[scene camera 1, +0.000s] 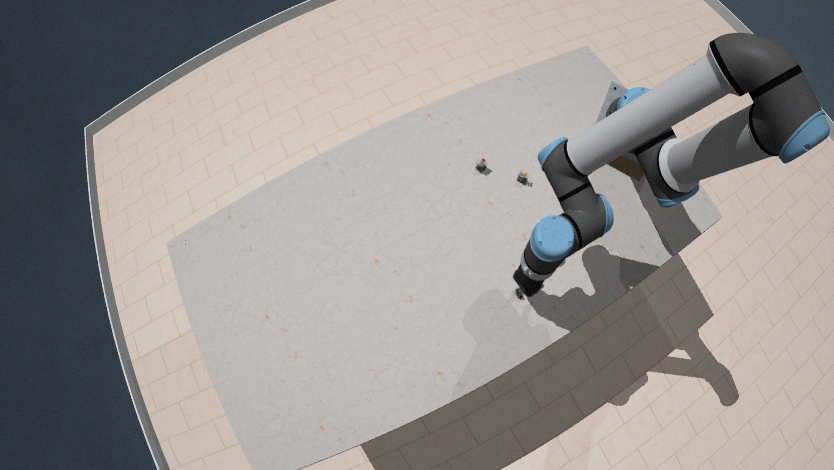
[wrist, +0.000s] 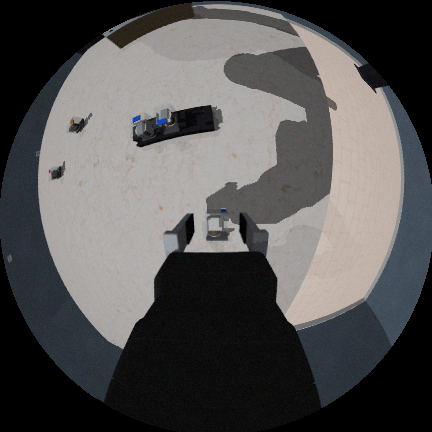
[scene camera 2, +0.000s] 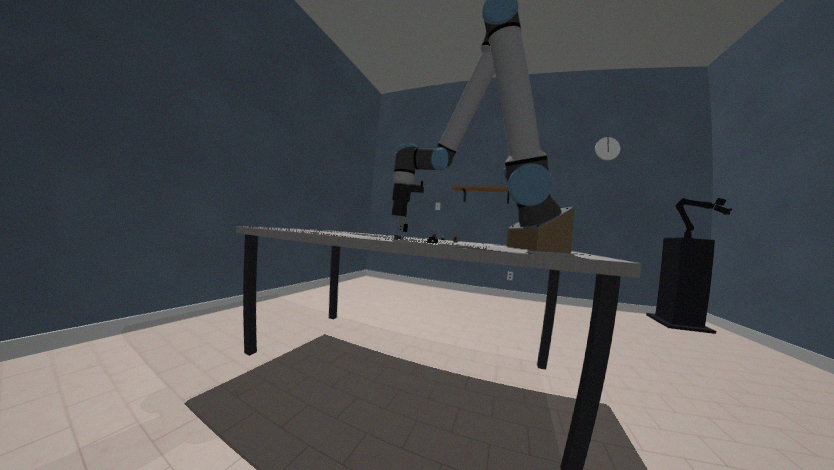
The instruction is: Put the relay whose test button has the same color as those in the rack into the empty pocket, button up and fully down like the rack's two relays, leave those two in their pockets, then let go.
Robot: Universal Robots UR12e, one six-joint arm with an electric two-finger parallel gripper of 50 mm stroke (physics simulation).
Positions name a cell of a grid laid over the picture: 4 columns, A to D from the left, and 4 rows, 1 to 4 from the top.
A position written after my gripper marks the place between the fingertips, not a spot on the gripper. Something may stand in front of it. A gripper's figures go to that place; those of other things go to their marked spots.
Labels:
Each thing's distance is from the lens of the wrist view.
my gripper (wrist: C3): 0.17 m
black rack (wrist: B2): 0.21 m

